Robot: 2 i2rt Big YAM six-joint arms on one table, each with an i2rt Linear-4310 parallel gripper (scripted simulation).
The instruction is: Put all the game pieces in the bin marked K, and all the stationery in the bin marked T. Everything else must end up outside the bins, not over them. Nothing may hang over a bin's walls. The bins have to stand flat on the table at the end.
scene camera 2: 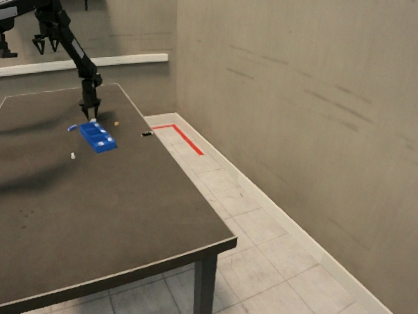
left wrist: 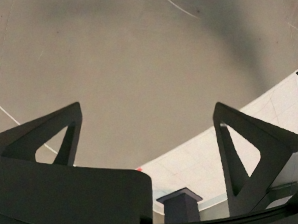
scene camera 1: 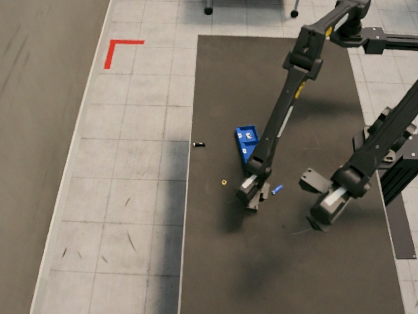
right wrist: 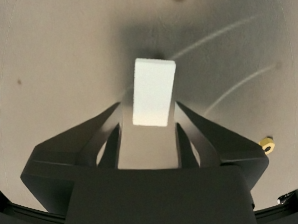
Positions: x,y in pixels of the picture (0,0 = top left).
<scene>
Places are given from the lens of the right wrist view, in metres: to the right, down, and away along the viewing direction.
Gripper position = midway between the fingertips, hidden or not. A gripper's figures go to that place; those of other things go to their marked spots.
right gripper [right wrist: 148,109]: 0.00, 0.00, 0.13
white block [right wrist: 154,78]: 0.00, -0.02, 0.12
</scene>
